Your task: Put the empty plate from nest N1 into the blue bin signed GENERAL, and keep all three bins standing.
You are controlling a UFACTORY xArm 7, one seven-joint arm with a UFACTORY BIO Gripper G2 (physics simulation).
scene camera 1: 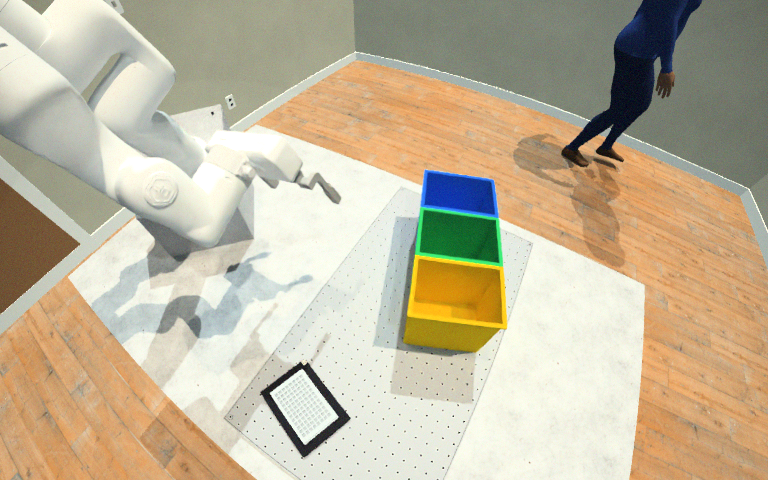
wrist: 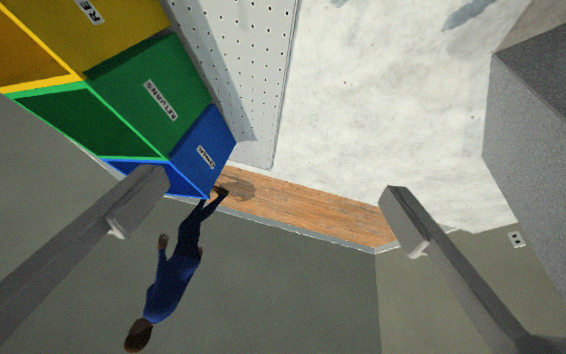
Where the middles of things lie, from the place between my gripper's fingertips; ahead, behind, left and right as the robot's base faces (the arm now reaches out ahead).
Right now my hand is 20 cm short of the gridded plate [scene camera 1: 304,407], 30 cm to the left of it and 24 cm above it. From my hand the other things lie so: black nest [scene camera 1: 332,428] 20 cm ahead, 30 cm to the right, 25 cm below.
